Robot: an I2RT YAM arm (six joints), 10 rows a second.
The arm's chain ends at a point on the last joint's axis. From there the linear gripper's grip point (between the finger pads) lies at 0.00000 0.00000 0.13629 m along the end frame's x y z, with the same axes.
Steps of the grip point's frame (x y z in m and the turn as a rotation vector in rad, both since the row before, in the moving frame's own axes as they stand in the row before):
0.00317 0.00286 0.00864 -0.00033 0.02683 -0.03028
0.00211 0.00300 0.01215 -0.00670 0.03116 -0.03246
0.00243 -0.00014 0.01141 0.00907 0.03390 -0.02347
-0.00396 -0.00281 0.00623 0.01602 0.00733 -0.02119
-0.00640 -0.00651 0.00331 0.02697 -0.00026 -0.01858
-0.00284 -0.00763 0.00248 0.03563 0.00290 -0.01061
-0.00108 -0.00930 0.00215 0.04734 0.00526 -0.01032
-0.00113 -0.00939 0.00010 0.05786 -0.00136 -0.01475
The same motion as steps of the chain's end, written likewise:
-0.00049 0.00287 0.00869 -0.00033 0.02683 -0.03028
-0.00215 0.00216 0.01222 -0.00670 0.03116 -0.03246
-0.00217 0.00115 0.01149 0.00907 0.03390 -0.02347
-0.00494 -0.00062 0.00625 0.01602 0.00733 -0.02119
-0.00633 -0.00284 0.00336 0.02697 -0.00026 -0.01858
-0.00321 -0.00277 0.00257 0.03563 0.00290 -0.01061
-0.00176 -0.00285 0.00230 0.04734 0.00526 -0.01032
-0.00089 -0.00151 0.00033 0.05786 -0.00136 -0.01475

